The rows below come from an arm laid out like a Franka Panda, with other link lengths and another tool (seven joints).
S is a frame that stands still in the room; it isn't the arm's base.
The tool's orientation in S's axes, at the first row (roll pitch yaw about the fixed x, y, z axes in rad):
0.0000, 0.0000, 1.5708
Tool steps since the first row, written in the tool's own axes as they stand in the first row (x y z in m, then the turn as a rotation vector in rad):
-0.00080, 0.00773, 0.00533, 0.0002, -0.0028, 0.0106
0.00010, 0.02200, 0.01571, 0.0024, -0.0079, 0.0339
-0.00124, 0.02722, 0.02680, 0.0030, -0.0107, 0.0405
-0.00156, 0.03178, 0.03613, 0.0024, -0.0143, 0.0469
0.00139, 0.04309, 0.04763, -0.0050, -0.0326, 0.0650
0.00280, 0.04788, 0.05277, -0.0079, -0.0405, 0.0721
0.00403, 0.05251, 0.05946, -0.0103, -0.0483, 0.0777
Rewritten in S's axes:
-0.00773, -0.00080, 0.00533, 0.0028, 0.0002, 0.0106
-0.02200, 0.00010, 0.01571, 0.0079, 0.0024, 0.0339
-0.02722, -0.00124, 0.02680, 0.0107, 0.0030, 0.0405
-0.03178, -0.00156, 0.03613, 0.0143, 0.0024, 0.0469
-0.04309, 0.00139, 0.04763, 0.0326, -0.0050, 0.0650
-0.04788, 0.00280, 0.05277, 0.0405, -0.0079, 0.0721
-0.05251, 0.00403, 0.05946, 0.0483, -0.0103, 0.0777

